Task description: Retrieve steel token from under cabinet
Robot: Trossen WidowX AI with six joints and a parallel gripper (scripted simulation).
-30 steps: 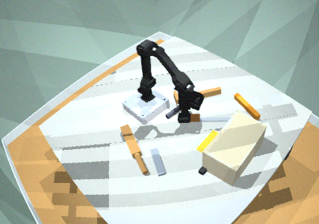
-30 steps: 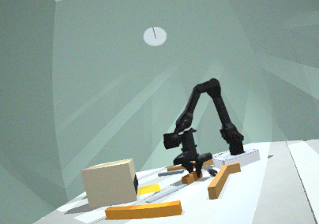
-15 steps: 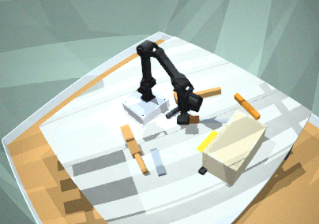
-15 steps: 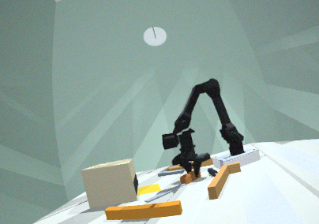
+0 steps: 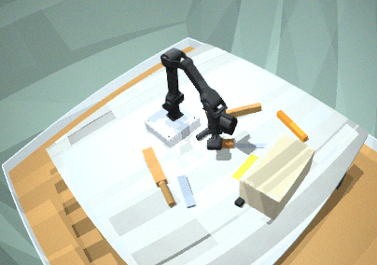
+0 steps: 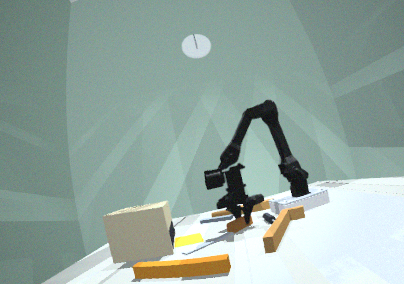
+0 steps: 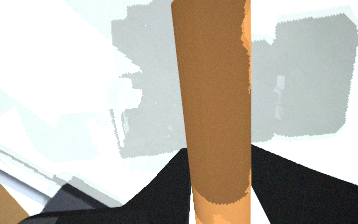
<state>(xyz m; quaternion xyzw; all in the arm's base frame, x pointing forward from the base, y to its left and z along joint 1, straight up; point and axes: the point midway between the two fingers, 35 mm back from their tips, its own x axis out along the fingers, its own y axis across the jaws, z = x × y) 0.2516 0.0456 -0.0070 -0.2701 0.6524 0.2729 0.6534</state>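
Right now my gripper tip is 300 mm to the left of the orange paddle, 10 mm below it and 10 mm past it. The rest, counted from my gripper tip: orange bar (350 mm to the left, 180 mm ahead); grey flat bar (250 mm to the right, 110 mm ahead).
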